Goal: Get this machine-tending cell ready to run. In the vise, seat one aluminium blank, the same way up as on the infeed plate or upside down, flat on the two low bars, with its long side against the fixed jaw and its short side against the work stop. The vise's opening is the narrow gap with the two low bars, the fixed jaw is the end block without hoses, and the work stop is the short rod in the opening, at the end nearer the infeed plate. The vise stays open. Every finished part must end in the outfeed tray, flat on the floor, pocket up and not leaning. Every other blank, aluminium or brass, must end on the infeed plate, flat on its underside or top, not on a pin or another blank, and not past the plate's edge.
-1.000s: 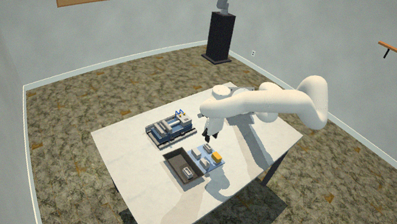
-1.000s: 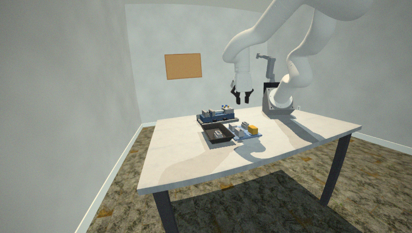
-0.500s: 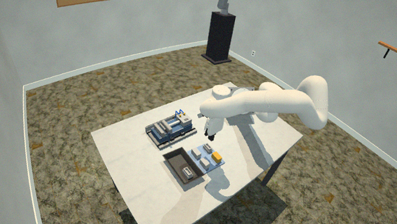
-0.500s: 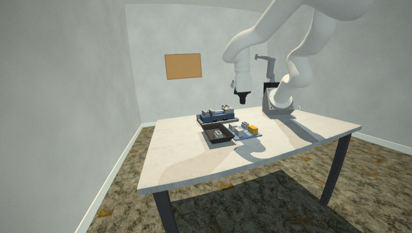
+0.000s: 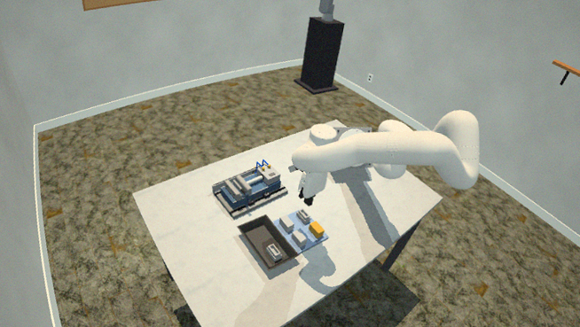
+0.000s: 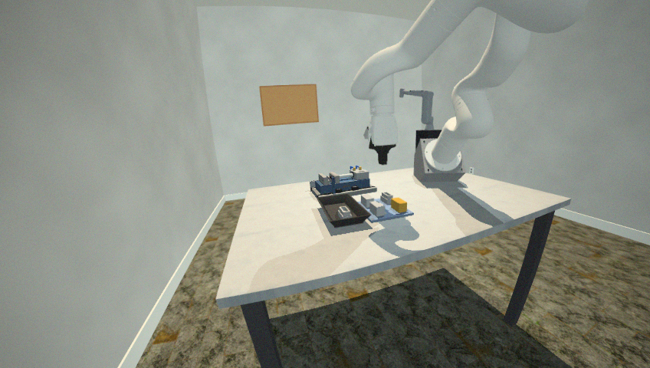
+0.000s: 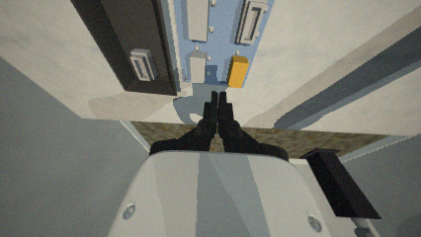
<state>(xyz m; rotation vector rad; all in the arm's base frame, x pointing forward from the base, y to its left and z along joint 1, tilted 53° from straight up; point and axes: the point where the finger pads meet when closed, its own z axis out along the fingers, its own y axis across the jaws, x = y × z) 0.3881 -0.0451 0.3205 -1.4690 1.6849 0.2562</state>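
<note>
Right now my hand is 17 cm above the brass blank, 5 cm past it and 4 cm to the right of it. Also, from my hand: blue vise (30 cm to the right, 16 cm below, 7 cm ahead).
</note>
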